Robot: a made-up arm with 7 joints.
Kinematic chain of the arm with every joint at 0, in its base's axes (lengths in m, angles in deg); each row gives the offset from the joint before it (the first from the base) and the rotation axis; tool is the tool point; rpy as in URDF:
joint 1: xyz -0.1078 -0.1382 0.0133 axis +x
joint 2: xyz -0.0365 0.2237 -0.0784 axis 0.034 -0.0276 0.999
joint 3: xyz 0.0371 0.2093 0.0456 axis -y
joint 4: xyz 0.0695 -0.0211 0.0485 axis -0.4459 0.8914 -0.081
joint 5: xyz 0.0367 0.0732 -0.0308 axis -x
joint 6: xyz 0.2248 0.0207 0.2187 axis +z
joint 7: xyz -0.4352 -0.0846 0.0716 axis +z
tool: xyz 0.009 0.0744 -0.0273 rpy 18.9 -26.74 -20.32
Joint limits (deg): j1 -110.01..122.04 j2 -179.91..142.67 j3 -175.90..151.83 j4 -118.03..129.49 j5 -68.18..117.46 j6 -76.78..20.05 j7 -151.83..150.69
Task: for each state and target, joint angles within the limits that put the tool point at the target. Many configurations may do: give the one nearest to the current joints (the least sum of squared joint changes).
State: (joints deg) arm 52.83 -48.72 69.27 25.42 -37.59 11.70 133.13
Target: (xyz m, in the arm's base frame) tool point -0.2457 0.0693 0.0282
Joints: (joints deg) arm 41.76 -45.61 74.72 16.35 -53.97 19.85 132.93
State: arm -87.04 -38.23 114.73 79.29 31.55 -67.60 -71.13
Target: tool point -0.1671 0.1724 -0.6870
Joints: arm -72.74 -5.98 119.39 72.42 6.90 -36.74 -76.95
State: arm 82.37 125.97 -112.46 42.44 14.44 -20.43 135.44
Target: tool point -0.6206 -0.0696 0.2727
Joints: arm 86.78 139.24 -106.16 26.99 2.68 -6.59 138.92
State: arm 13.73 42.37 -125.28 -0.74 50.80 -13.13 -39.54
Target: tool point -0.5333 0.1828 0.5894
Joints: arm 60.31 44.30 -126.01 2.75 60.19 -30.44 -32.58
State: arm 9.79 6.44 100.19 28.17 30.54 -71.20 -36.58
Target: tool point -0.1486 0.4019 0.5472
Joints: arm 40.46 -14.00 87.26 34.93 13.06 -27.12 -49.54
